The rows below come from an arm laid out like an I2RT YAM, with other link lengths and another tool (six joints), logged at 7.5 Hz.
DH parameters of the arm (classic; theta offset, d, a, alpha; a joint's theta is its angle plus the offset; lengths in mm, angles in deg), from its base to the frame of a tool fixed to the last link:
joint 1: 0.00 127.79 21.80 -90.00
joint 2: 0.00 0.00 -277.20 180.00
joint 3: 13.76 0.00 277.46 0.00
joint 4: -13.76 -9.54 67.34 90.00
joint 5: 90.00 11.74 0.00 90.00
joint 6: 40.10 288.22 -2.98 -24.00
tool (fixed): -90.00 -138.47 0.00 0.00
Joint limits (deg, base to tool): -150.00..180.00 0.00..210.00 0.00..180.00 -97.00..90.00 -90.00..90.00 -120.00..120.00
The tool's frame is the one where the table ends.
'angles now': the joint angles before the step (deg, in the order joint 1, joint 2, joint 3, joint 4, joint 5, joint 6). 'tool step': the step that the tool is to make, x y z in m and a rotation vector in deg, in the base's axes. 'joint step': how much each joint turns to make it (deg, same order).
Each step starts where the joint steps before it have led.
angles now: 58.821 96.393 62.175 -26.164 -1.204 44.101
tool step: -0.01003 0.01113 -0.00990 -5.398 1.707 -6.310
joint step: 4.164 6.556 7.344 -6.612 5.728 8.840
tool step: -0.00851 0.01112 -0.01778 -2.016 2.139 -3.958
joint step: 2.124 5.283 3.940 -1.956 1.329 6.049
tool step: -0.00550 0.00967 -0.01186 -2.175 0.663 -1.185
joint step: 1.571 4.064 3.356 -1.833 1.175 2.524
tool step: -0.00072 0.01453 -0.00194 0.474 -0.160 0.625
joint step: 0.829 2.210 2.637 0.046 0.029 0.207
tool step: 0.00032 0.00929 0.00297 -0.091 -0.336 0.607
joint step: 0.516 1.334 2.486 -1.084 0.299 -0.198
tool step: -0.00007 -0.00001 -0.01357 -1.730 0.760 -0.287
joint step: 0.014 2.347 0.849 -0.430 0.036 0.307
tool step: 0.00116 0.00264 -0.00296 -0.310 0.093 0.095
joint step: -0.009 0.979 0.870 -0.200 -0.001 -0.109
